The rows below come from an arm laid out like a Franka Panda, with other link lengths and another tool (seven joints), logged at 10 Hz.
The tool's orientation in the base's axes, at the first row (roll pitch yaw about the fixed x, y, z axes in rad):
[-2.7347 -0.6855 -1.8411]
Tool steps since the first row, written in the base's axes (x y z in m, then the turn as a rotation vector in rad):
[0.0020 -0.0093 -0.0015 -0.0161 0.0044 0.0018]
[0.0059 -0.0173 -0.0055 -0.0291 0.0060 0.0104]
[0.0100 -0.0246 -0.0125 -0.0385 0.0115 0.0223]
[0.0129 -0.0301 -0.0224 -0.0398 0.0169 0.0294]
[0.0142 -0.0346 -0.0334 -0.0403 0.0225 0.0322]
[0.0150 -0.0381 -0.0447 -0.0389 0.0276 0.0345]
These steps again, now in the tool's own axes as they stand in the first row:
[0.0056 -0.0015 0.0077 0.0012 0.0148 -0.0079]
[0.0082 -0.0040 0.0168 0.0081 0.0245 -0.0180]
[0.0084 -0.0058 0.0275 0.0135 0.0299 -0.0322]
[0.0056 -0.0055 0.0389 0.0142 0.0289 -0.0412]
[0.0017 -0.0034 0.0500 0.0119 0.0286 -0.0470]
[-0.0030 -0.0007 0.0605 0.0093 0.0266 -0.0517]

